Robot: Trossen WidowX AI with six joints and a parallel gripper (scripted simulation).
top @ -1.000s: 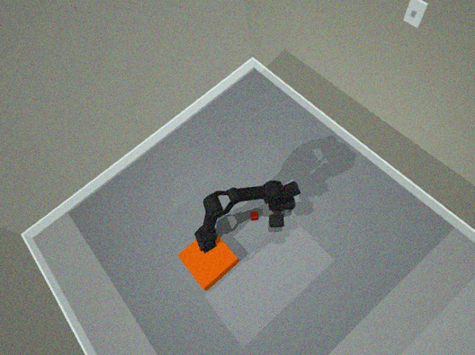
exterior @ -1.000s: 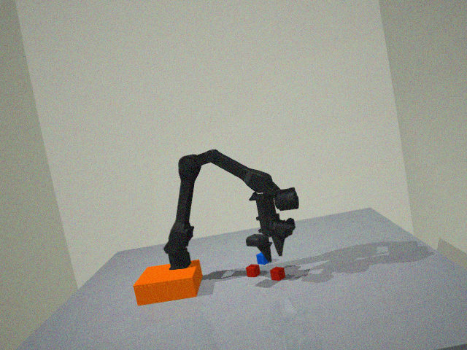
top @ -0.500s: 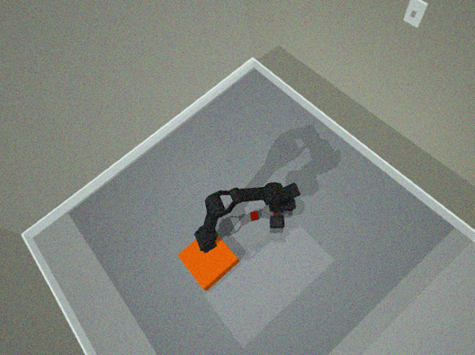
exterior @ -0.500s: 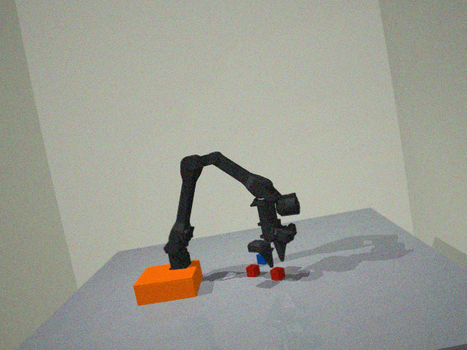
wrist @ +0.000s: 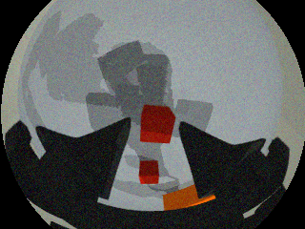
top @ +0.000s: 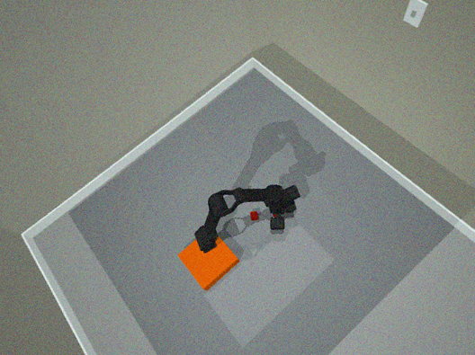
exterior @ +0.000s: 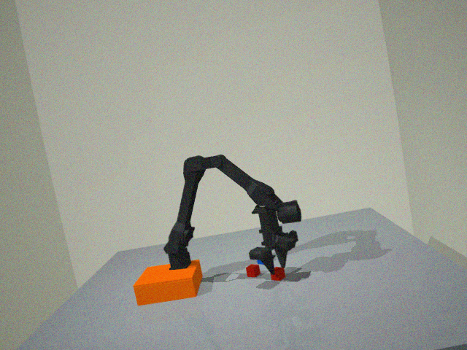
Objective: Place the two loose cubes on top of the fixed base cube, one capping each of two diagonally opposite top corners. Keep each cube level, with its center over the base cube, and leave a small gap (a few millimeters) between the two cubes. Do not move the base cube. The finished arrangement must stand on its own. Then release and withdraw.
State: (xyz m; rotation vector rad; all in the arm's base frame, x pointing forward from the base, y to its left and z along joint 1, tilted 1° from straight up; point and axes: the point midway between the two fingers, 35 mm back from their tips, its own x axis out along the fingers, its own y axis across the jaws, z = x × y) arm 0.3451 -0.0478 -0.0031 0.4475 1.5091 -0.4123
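Now: gripper tip 180 mm to the right of the blue cube, 70 mm past it and 10 mm above it.
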